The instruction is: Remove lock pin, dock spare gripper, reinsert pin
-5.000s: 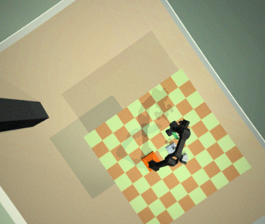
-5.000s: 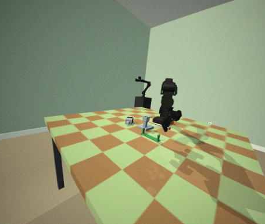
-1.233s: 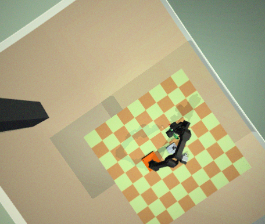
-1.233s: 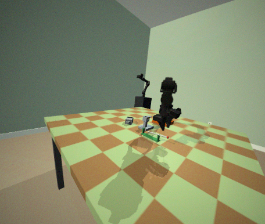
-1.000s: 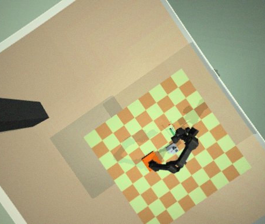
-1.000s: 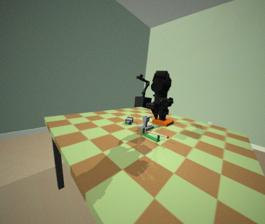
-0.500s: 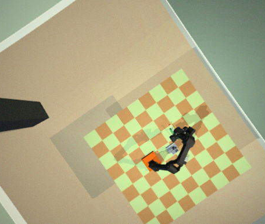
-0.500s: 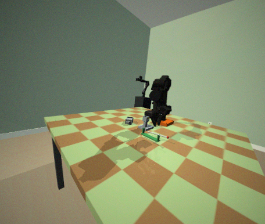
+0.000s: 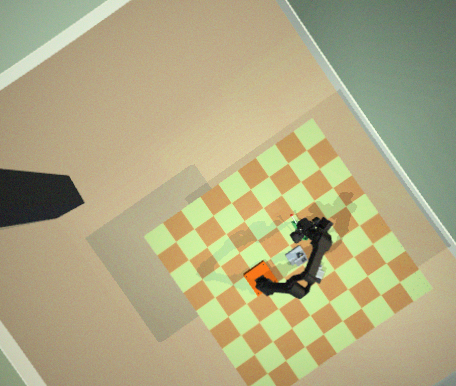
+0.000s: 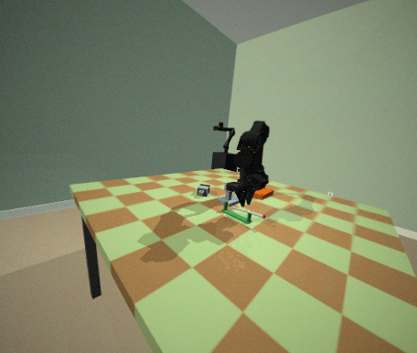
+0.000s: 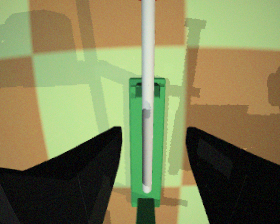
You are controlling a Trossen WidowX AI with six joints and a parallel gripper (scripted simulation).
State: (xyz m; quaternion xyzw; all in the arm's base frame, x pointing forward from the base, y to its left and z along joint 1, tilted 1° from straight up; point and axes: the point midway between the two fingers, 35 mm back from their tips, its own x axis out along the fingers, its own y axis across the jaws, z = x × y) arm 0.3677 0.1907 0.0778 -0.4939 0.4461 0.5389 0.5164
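The green rest lies 4 cm to the right of my gripper tip and 4 cm below it. Also, from my gripper tip: mount 10 cm behind, 16 cm to the right, 1 cm below; then spare gripper 4 cm behind, 32 cm to the right, 4 cm below.
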